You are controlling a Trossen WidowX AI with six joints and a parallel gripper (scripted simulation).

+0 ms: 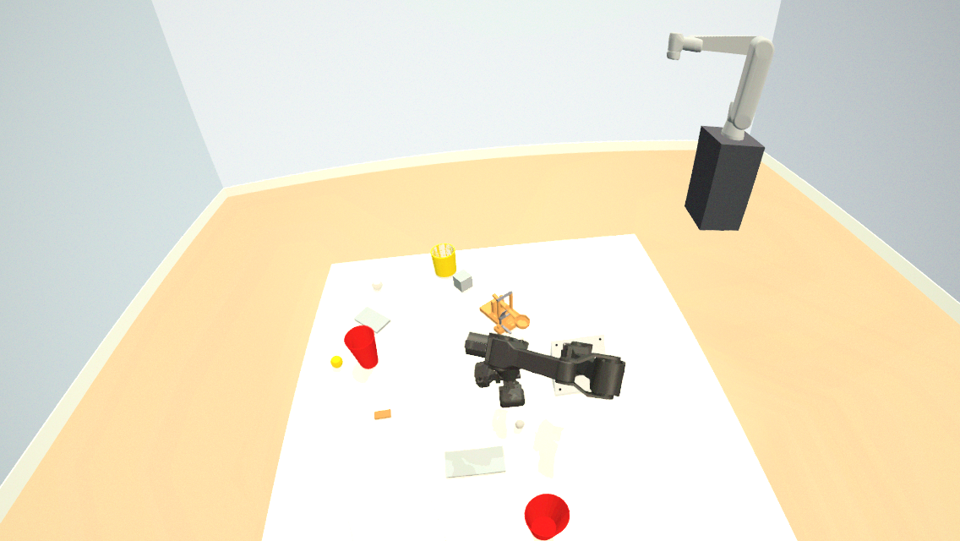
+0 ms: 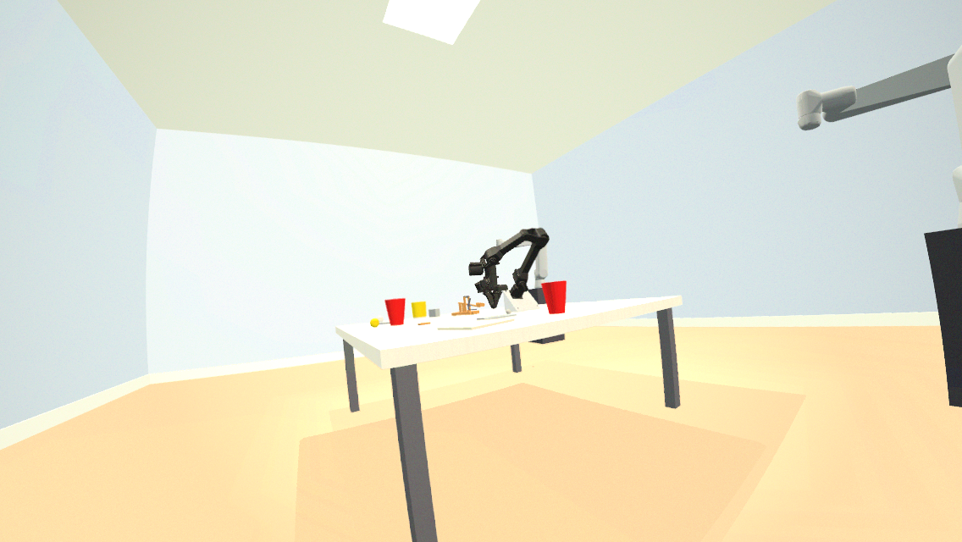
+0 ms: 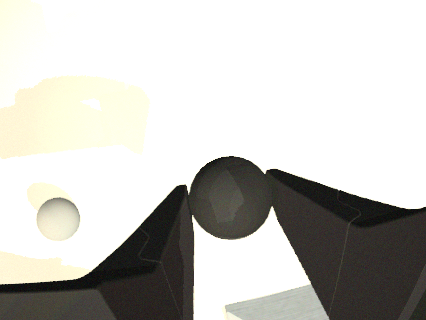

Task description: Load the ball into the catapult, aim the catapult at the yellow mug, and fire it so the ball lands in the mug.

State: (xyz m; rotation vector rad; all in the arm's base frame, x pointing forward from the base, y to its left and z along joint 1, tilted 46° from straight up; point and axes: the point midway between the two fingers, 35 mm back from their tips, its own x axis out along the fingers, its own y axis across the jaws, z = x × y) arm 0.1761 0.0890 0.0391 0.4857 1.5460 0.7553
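Now: gripper tip 290 mm to the left of the catapult, 10 mm below it and 10 mm short of it. The rest, counted from my gripper tip: small orange block: 350 mm ahead, 70 mm to the left, 40 mm below; then grey cube: 480 mm to the right, 170 mm ahead, 10 mm below; then black ball: 10 mm above.
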